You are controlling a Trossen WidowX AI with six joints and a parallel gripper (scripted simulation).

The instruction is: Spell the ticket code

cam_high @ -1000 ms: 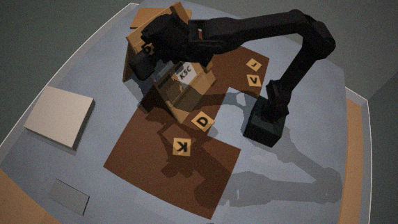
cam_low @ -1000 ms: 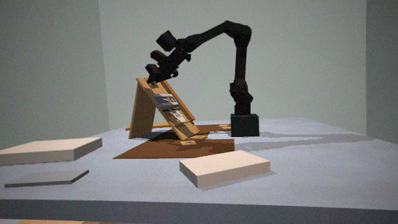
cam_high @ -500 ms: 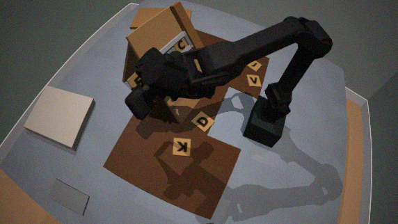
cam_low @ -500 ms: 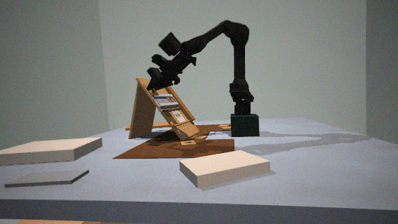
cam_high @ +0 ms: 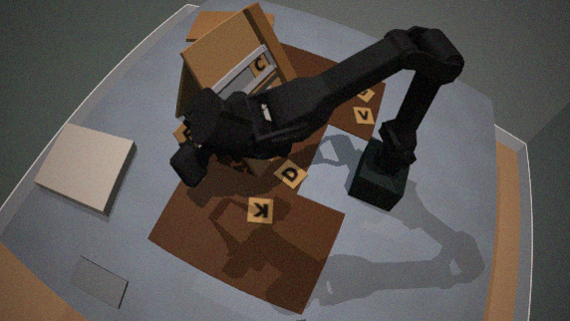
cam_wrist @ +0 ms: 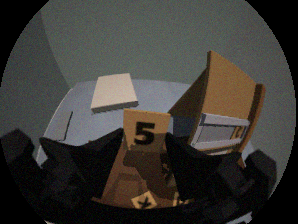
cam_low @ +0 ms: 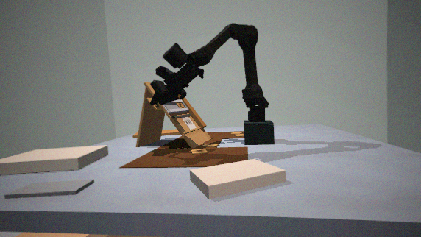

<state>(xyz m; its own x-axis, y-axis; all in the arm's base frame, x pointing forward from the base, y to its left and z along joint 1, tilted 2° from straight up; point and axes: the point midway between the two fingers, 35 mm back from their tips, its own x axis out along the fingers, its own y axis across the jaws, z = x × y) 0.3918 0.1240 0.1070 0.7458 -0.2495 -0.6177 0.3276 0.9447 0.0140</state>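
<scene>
Right now my gripper tip is 19 cm to the left of the white ticket, 11 cm past it and 9 cm above it. Also, from my gripper tip: thin grey plate 34 cm to the left, 19 cm below, 17 cm ahead; brown mat 21 cm behind, 19 cm below, 15 cm to the right; beige block 35 cm ahead, 17 cm below, 7 cm to the left.
</scene>
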